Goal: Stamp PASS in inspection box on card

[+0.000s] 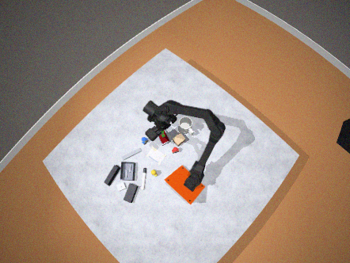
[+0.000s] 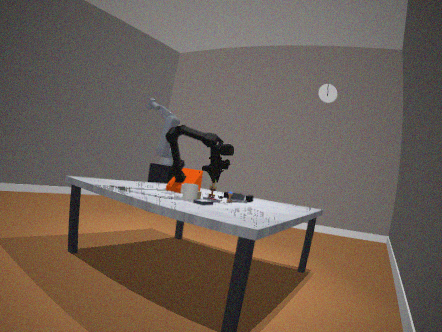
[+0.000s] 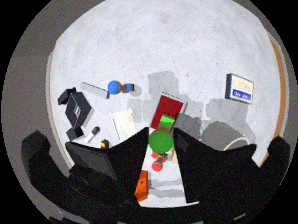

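The cream card lies 120 mm to the left of my gripper tip, 110 mm below it and 50 mm behind it. Also, from my gripper tip: green PASS stamp 20 mm below, 10 mm behind; brown tile 100 mm behind, 90 mm below, 50 mm to the right; dark red ink pad 100 mm below, 10 mm behind.
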